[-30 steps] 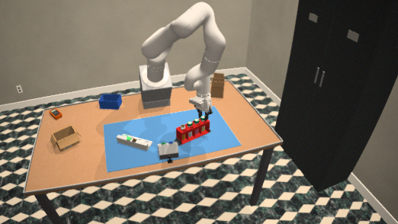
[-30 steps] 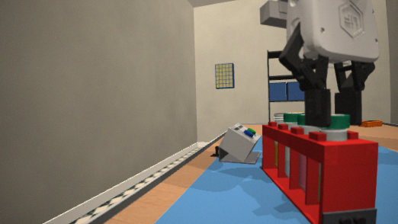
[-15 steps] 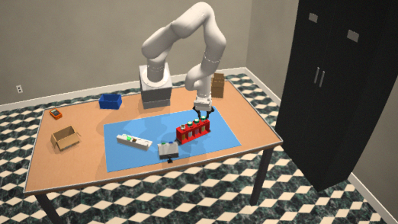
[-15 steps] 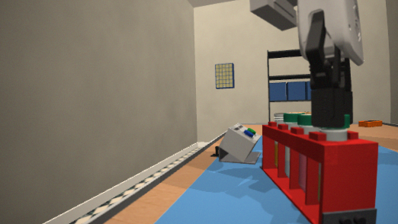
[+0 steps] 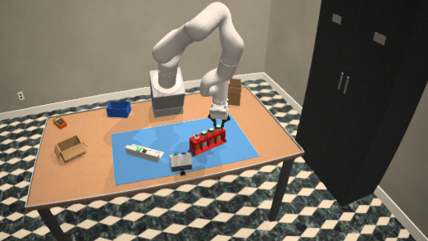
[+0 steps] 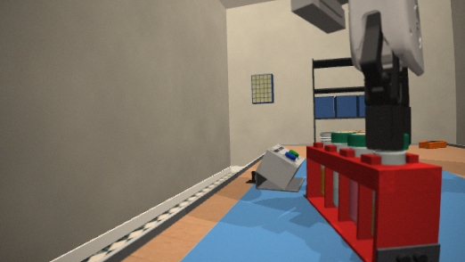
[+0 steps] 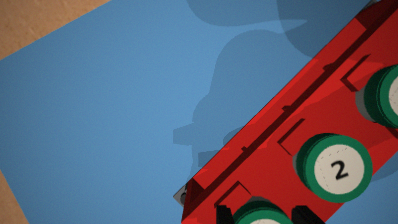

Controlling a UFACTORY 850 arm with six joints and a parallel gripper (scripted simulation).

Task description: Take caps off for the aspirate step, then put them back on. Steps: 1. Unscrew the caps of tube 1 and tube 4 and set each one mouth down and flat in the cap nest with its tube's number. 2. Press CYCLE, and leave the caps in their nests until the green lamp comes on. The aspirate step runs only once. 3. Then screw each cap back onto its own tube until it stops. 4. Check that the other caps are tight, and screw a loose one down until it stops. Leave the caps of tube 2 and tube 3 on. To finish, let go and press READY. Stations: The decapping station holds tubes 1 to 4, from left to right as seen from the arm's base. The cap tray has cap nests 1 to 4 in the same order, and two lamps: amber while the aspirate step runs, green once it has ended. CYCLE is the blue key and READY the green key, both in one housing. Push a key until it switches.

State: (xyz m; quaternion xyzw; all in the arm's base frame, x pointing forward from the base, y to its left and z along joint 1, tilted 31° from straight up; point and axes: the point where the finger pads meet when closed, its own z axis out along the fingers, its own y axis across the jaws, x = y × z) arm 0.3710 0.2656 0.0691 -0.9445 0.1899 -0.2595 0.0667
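Now: the green cap 1 cm below my hand. Also, from my hand: green ready key: 14 cm ahead, 28 cm to the right, 6 cm below; then key housing: 16 cm ahead, 25 cm to the right, 8 cm below; then blue cycle key: 14 cm ahead, 23 cm to the right, 6 cm below.
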